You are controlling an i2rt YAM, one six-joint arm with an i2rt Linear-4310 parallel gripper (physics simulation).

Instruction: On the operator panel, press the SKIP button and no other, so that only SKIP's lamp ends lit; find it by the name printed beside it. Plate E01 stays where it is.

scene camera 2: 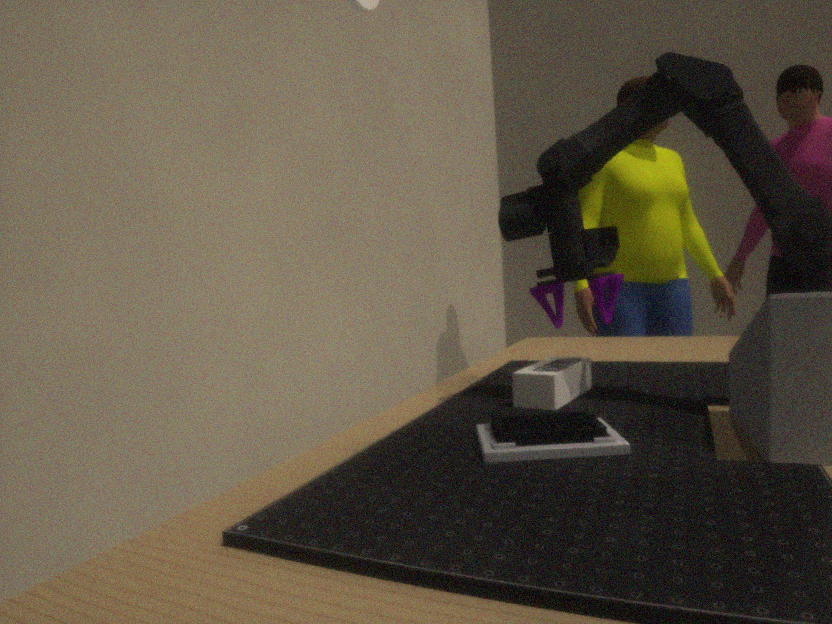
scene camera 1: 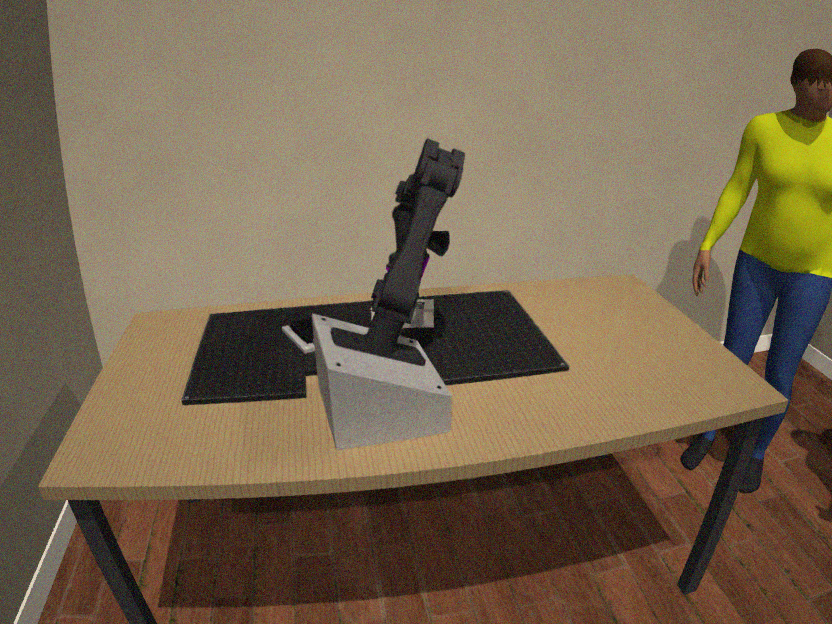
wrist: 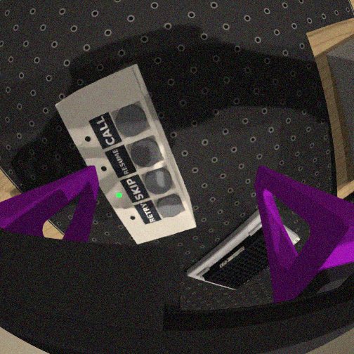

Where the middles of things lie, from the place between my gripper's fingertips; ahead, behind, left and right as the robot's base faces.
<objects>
Right now my hand is 9 cm above the white operator panel (wrist: 89, 113), 5 cm short of it and 1 cm to the right of it.
</objects>
